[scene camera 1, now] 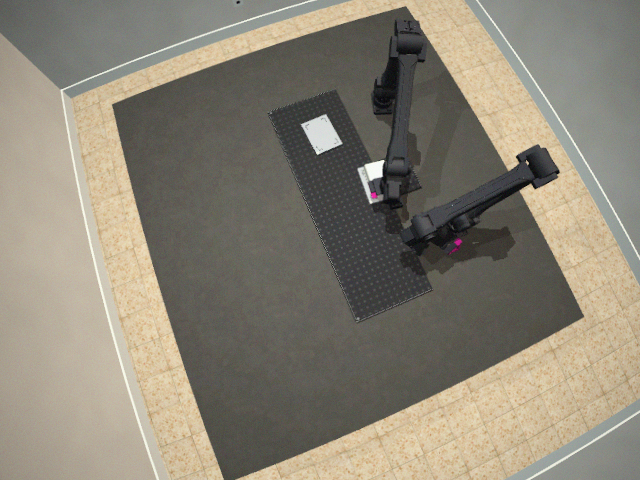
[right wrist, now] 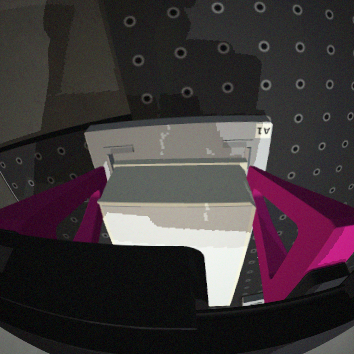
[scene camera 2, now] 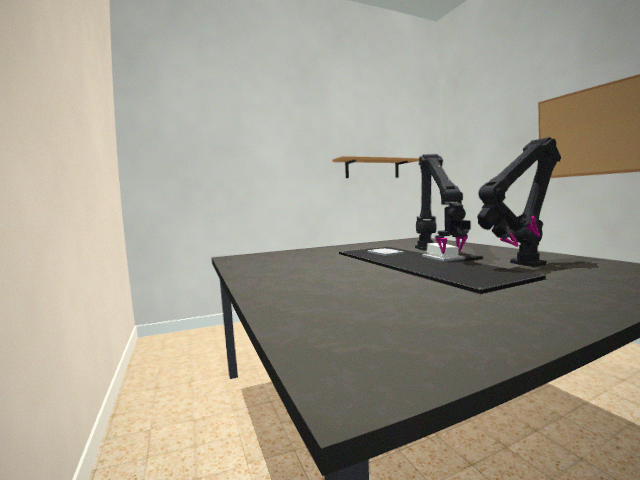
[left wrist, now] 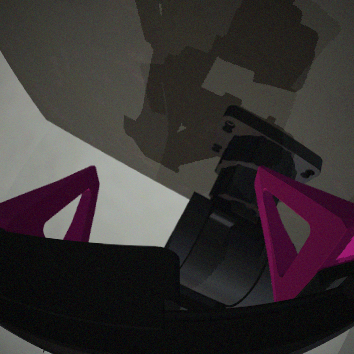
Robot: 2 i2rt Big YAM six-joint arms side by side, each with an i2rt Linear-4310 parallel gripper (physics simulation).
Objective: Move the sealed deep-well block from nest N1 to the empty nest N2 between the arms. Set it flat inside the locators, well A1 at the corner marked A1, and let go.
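Where they show: left gripper, fingertip midpoint: (scene camera 1: pixel 450 240) (scene camera 2: pixel 528 241) (left wrist: pixel 176 174); right gripper, fingertip midpoint: (right wrist: pixel 176 174) (scene camera 2: pixel 451 252); left arm's base at its link origin: (scene camera 1: pixel 453 224) (scene camera 2: pixel 527 263) (left wrist: pixel 264 148); right arm's base at its link origin: (scene camera 1: pixel 381 103) (scene camera 2: pixel 425 248).
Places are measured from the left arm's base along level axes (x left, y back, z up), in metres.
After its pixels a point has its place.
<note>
The white sealed block (scene camera 1: pixel 375 169) {x -0.309, y -0.230, z 0.073 m} (scene camera 2: pixel 438 250) {x -0.256, y -0.271, z 0.053 m} (right wrist: pixel 175 185) {x -0.215, y -0.232, z 0.053 m} is upright at the middle nest N2 (scene camera 1: pixel 363 187) (right wrist: pixel 175 134). My right gripper (scene camera 2: pixel 451 251) {x -0.215, y -0.233, z 0.045 m} (right wrist: pixel 176 174) {x -0.215, y -0.233, z 0.045 m} is shut on it, a magenta finger at each end. Two corner locators and the printed A1 label (right wrist: pixel 263 131) {x -0.203, y -0.289, z 0.025 m} show beside the block in the right wrist view. The block's underside and the far locators are hidden, so I cannot tell whether it is fully seated; its own A1 mark does not show. Nest N1 (scene camera 1: pixel 321 134) {x -0.559, y -0.363, z 0.024 m} (scene camera 2: pixel 385 251) {x -0.542, y -0.374, z 0.025 m} is empty. My left gripper (scene camera 2: pixel 527 239) {x 0.066, y -0.094, z 0.110 m} (left wrist: pixel 176 174) {x 0.066, y -0.094, z 0.110 m} is open and empty, away from the block.
Both nests lie on the black perforated board (scene camera 1: pixel 341 227) {x -0.149, y -0.438, z 0.013 m} (scene camera 2: pixel 465 280) {x 0.106, y -0.473, z 0.013 m} on the dark table (scene camera 1: pixel 232 258) {x -0.190, y -0.884, z 0.000 m} (scene camera 2: pixel 336 330) {x 0.260, y -1.017, z 0.000 m}. The left arm (scene camera 1: pixel 475 198) {x 0.005, y -0.106, z 0.418 m} is folded back near its own base, close beside the right arm (scene camera 1: pixel 403 103) {x -0.352, y -0.175, z 0.427 m}. The left arm's base (left wrist: pixel 270 135) {x 0.010, y -0.043, z 0.012 m} shows between the left fingers.
</note>
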